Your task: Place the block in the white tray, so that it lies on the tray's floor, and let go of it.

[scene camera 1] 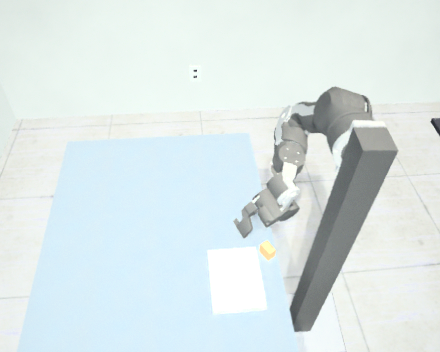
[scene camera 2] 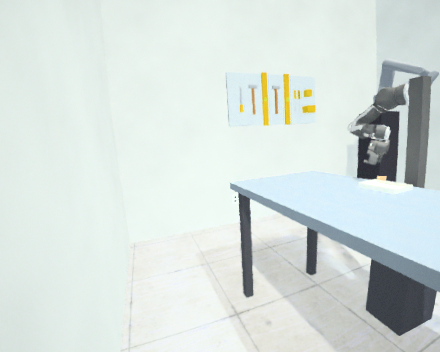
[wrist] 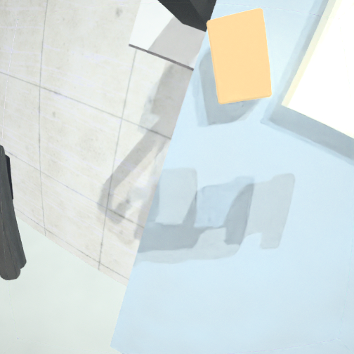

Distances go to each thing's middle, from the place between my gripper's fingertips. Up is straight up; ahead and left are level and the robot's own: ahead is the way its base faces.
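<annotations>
Orange block [wrist: 239, 52]: my gripper 5 cm to the right of it, 1 cm past it, 8 cm above it. White tray [scene camera 1: 236, 284], from my hand: 13 cm to the left, 8 cm ahead, 9 cm below.
</annotations>
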